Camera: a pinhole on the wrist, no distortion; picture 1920 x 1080 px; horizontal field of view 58.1 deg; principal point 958.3 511.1 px. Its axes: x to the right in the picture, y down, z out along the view. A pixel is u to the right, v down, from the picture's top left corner.
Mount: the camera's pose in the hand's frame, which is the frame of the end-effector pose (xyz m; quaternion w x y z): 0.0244 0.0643 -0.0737 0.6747 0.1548 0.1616 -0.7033
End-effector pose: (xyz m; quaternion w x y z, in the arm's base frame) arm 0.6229 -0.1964 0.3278 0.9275 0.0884 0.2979 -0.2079
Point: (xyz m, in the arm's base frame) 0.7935 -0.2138 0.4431
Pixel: 114 764
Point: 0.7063 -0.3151 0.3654
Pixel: 1257 948
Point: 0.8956 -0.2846 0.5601
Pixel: 181 783
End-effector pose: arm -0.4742 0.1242 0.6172 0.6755 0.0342 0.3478 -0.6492
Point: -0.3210 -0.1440 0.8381
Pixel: 370 806
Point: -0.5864 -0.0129 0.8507
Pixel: 1598 452
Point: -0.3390 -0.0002 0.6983
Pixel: 67 691
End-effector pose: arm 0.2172 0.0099 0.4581 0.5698 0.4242 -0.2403 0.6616
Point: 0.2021 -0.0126 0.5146
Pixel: 675 646
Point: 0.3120 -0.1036 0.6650
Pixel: 681 981
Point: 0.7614 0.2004 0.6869
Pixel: outside the picture
